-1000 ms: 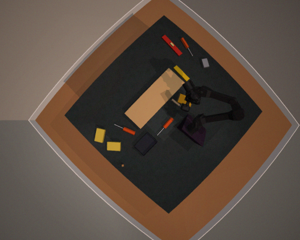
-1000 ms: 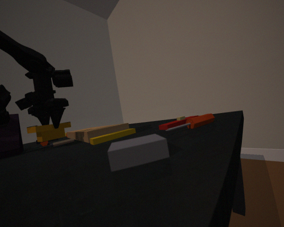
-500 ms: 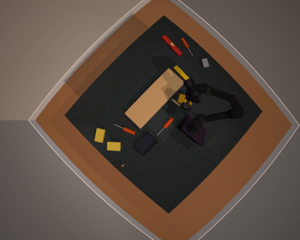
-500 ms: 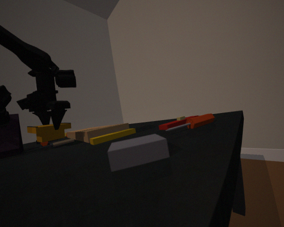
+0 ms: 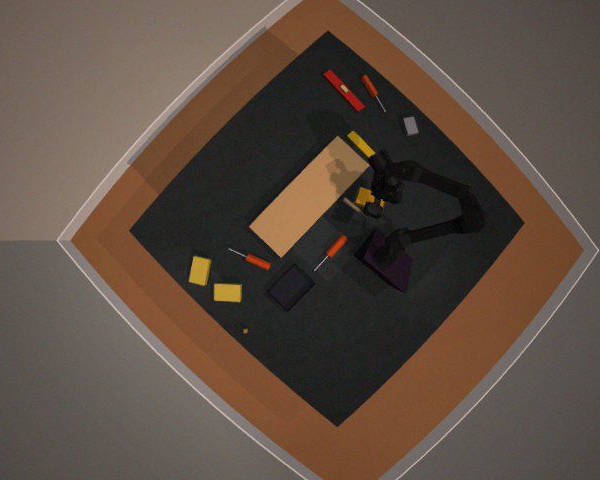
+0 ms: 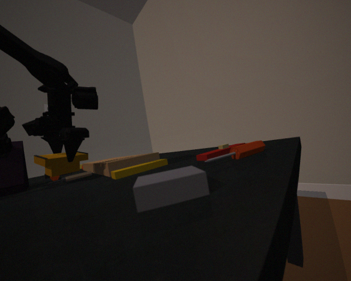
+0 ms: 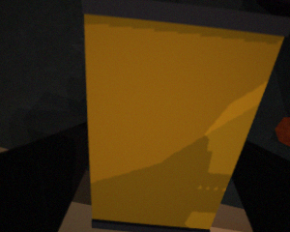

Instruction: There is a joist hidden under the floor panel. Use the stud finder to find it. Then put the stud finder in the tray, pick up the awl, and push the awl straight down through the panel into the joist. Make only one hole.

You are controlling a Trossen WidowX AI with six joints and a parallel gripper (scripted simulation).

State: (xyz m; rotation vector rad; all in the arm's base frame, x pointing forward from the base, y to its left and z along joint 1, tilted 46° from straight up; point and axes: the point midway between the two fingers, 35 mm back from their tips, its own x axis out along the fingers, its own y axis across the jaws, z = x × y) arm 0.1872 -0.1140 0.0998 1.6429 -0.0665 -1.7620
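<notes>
Now: the stud finder light 30 mm behind my gripper tip, 10 mm to the right of it and 40 mm below it. From my gripper tip the other things lie so: awl 40 mm to the left, 60 mm below; then yellow stud finder 20 mm behind, 20 mm below; then yellow bar 180 mm ahead, 160 mm to the right, 60 mm below.
</notes>
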